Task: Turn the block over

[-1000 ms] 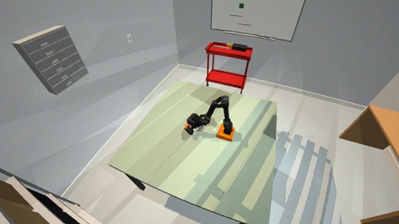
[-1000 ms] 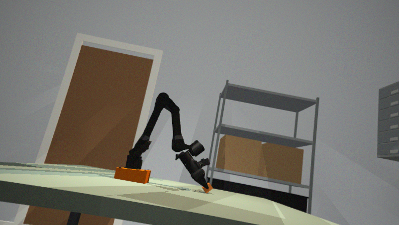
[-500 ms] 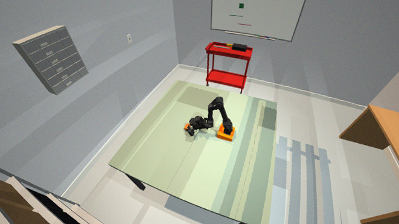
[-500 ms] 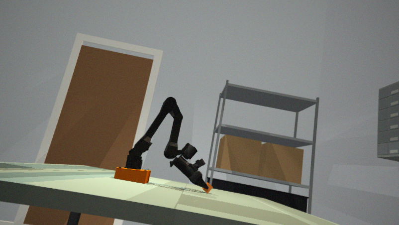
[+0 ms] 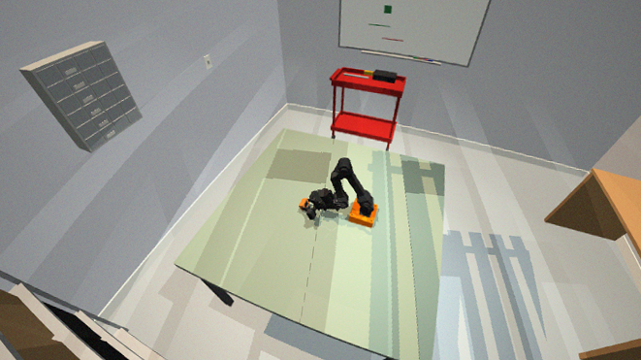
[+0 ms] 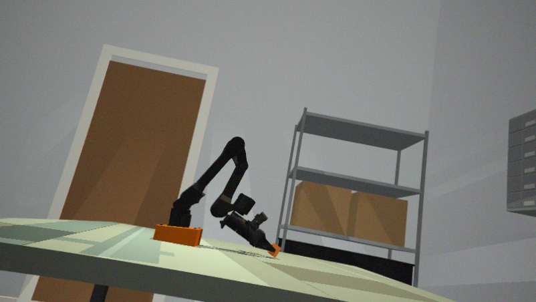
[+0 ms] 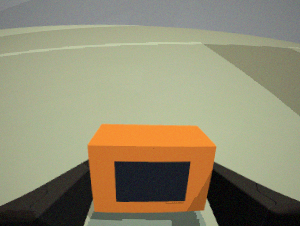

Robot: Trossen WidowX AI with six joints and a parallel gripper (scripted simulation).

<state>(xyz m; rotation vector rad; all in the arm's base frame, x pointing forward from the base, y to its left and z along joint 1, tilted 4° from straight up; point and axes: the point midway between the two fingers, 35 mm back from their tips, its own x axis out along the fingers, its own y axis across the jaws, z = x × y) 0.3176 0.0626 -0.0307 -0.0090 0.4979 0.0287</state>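
Right now my gripper tip is 10 mm past the orange block.
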